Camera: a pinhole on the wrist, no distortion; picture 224 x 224 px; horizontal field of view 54.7 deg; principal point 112.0 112.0 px. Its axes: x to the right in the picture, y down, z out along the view. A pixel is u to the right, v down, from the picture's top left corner.
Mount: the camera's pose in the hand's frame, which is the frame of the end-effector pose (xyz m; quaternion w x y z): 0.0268 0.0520 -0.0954 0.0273 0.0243 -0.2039 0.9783
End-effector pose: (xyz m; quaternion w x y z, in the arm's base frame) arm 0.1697 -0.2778 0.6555 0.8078 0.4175 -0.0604 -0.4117
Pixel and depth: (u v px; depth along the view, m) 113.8 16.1 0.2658
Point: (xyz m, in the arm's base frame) 0.1438 -0.4127 0.8095
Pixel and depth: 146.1 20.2 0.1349
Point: 0.1875 -0.3045 0.7227
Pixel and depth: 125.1 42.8 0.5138
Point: -0.0104 -0.5725 0.9327
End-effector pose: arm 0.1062 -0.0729 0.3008 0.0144 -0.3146 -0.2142 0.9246
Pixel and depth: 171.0 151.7 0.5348
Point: -0.0499 -0.0079 0.7193
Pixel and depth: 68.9 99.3 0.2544
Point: -0.0507 -0.0783 0.3658
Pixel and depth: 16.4 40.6 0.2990
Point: -0.1561 -0.1410 0.3420
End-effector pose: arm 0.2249 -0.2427 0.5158 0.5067 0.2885 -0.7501 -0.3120
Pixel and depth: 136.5 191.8 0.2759
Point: 0.1311 -0.3172 0.3666
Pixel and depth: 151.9 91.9 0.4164
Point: -0.0434 -0.2134 0.3502
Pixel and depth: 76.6 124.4 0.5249
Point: -0.1407 -0.3960 0.3395
